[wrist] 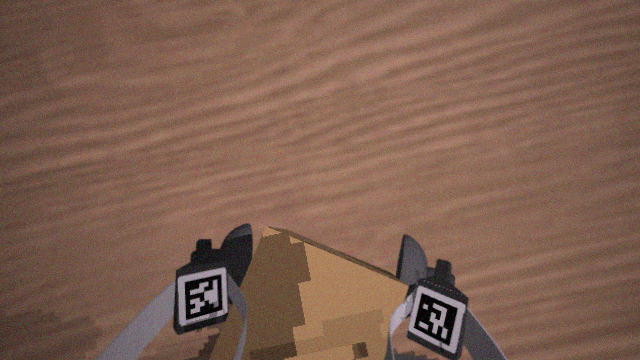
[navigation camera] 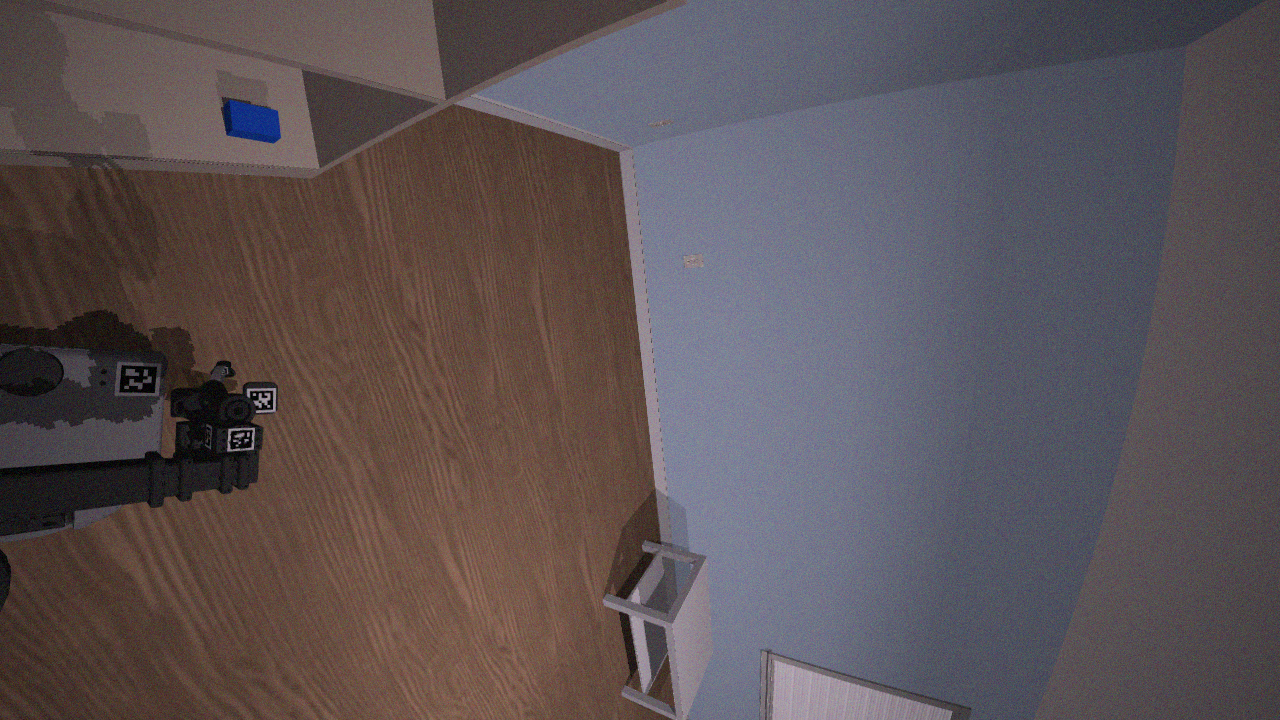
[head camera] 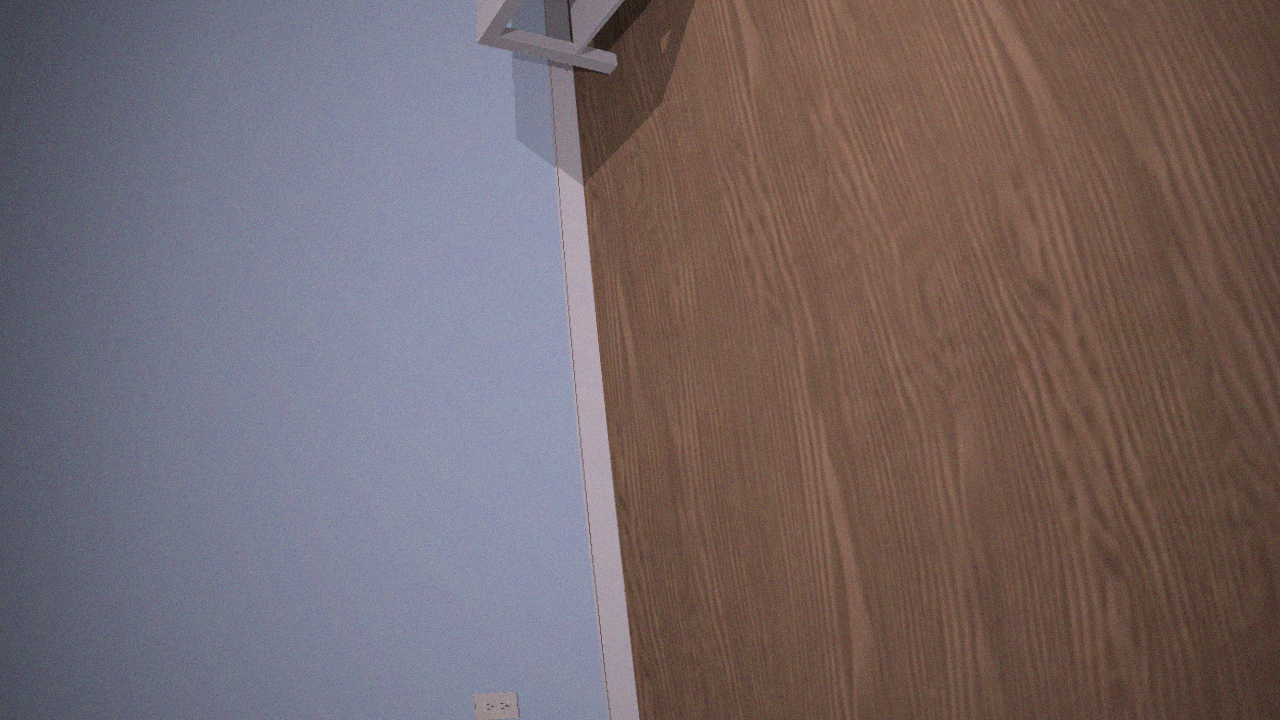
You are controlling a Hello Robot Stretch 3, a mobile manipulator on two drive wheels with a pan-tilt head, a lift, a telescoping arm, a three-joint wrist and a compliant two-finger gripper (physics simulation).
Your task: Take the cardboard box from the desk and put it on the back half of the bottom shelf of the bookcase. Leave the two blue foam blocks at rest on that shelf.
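Seen in the pictures: robot's base, origin of its link: (navigation camera: 31, 370).
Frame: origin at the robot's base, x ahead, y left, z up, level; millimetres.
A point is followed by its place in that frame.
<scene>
The cardboard box (wrist: 350, 295) is between the two fingers of my gripper (wrist: 319, 255) {y -256, x -19, z 190 mm} in the wrist view, with its near end cut off by the lower edge. My gripper is shut on it and holds it above the wooden floor. The bookcase (navigation camera: 366, 35) {y -260, x 545, z 612 mm} is at the upper left of the navigation view. One blue foam block (navigation camera: 253, 122) {y -249, x 551, z 145 mm} rests on its bottom shelf (navigation camera: 179, 120) {y -138, x 513, z 100 mm}, near the side panel. The other blue block and the desk do not show. The gripper is away from the bookcase, and the box is hard to make out in the navigation view.
My arm (navigation camera: 98, 485) {y -63, x -101, z 543 mm} and base (navigation camera: 53, 438) {y -32, x -102, z 160 mm} are at the left of the navigation view, the wrist folded close to the base. A small white-framed piece of furniture (navigation camera: 693, 626) {y -2369, x -1441, z 450 mm} (head camera: 546, 46) {y -2488, x -1073, z 245 mm} stands against the blue wall (navigation camera: 850, 358) {y -2324, x 229, z 1229 mm} (head camera: 313, 358) {y -2436, x -84, z 835 mm}. A white skirting runs along the wall.
</scene>
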